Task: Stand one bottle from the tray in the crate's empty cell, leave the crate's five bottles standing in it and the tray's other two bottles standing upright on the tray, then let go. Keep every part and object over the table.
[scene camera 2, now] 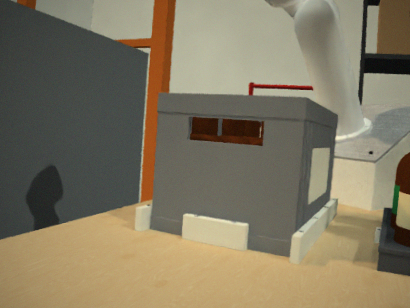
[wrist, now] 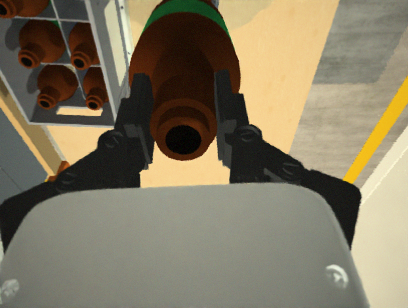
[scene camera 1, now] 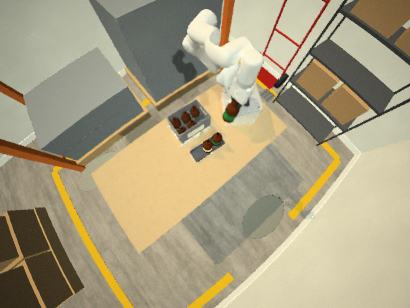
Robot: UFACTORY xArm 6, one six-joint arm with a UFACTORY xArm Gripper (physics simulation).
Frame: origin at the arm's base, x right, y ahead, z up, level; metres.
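Seen in the pictures: gripper, fingertip midpoint: [wrist: 183, 93] [scene camera 1: 235, 104]; arm's base, link origin: [scene camera 2: 345, 131].
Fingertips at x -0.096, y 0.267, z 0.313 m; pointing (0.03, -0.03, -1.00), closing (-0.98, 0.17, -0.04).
Observation:
Pixels of each thing's top centre, then the offset from my fingertips to it. Level surfaces: height alone.
- brown bottle with a green label, top centre: [wrist: 178, 160] [scene camera 1: 235, 101] dx +0.004, dy +0.013, dz +0.038 m
- grey crate, top centre: [scene camera 2: 262, 104] [wrist: 49, 66] [scene camera 1: 188, 116] dx +0.276, dy +0.105, dz -0.290 m
- green-labelled bottle, top centre: [scene camera 1: 218, 134] dx +0.027, dy +0.069, dz -0.305 m
- cream-labelled bottle, top centre: [scene camera 1: 208, 141] dx +0.045, dy +0.157, dz -0.305 m
- dark tray, top centre: [scene camera 1: 207, 147] dx +0.048, dy +0.155, dz -0.440 m
- wooden table, surface height: dz -0.465 m
My gripper [scene camera 1: 235, 102] [wrist: 183, 93] is shut on a brown bottle with a green label [scene camera 1: 230, 112] [wrist: 185, 50]. It holds the bottle by its upper part, in the air beside the robot's base, to the right of the crate in scene camera 1. The grey crate [scene camera 1: 185, 137] [scene camera 2: 225, 185] [wrist: 75, 119] holds several brown bottles; its empty cell is in the tray-side row, at the end toward the robot. A green-labelled bottle [scene camera 1: 217, 138] and a cream-labelled bottle [scene camera 1: 207, 145] [scene camera 2: 403, 217] stand upright on the dark tray [scene camera 1: 198, 155] [scene camera 2: 392, 260].
The crate and tray stand near each other on the wooden table [scene camera 1: 145, 190] [scene camera 2: 100, 265]. Cream blocks [scene camera 2: 215, 231] lie along the crate's foot. The robot's base plate [scene camera 1: 248, 114] is at the table's right end. Tall grey boxes [scene camera 1: 160, 50] stand beyond the table's back edge.

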